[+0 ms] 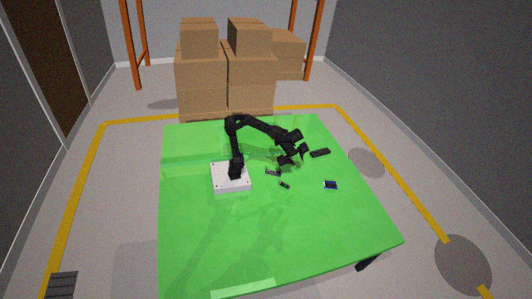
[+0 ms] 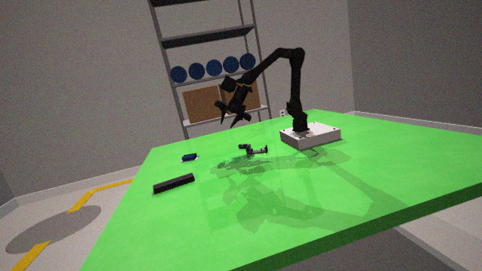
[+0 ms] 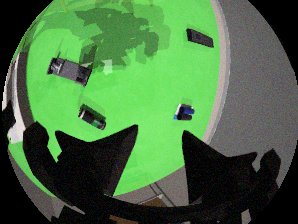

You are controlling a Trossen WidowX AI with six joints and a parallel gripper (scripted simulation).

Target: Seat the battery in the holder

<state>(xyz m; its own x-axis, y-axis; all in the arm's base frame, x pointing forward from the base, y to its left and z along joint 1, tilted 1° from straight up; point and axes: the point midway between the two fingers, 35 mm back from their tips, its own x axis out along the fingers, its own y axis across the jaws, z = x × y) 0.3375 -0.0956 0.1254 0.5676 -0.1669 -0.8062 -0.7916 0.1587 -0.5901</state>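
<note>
My gripper tip is now 8 cm past the battery, 3 cm to the left of it and 14 cm above it.
</note>
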